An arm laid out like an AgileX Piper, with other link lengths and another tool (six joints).
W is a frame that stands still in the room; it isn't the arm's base.
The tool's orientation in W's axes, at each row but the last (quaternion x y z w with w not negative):
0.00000, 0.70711, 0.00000, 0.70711
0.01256, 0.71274, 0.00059, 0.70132
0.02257, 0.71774, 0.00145, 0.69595
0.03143, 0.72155, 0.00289, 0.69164
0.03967, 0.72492, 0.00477, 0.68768
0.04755, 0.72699, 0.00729, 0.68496
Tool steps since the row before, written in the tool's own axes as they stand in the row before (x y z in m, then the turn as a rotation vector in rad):
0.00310, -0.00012, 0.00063, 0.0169, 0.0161, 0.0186
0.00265, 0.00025, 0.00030, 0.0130, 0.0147, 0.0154
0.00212, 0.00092, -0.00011, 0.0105, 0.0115, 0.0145
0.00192, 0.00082, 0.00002, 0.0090, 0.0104, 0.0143
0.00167, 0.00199, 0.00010, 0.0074, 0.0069, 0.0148
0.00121, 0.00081, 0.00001, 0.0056, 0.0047, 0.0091
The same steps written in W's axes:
0.00063, -0.00012, -0.00310, 0.0186, 0.0161, -0.0169
0.00026, 0.00029, -0.00265, 0.0154, 0.0147, -0.0130
-0.00015, 0.00100, -0.00208, 0.0145, 0.0114, -0.0106
-0.00003, 0.00091, -0.00188, 0.0143, 0.0103, -0.0091
0.00012, 0.00209, -0.00155, 0.0147, 0.0066, -0.0078
-0.00001, 0.00090, -0.00114, 0.0090, 0.0046, -0.0058

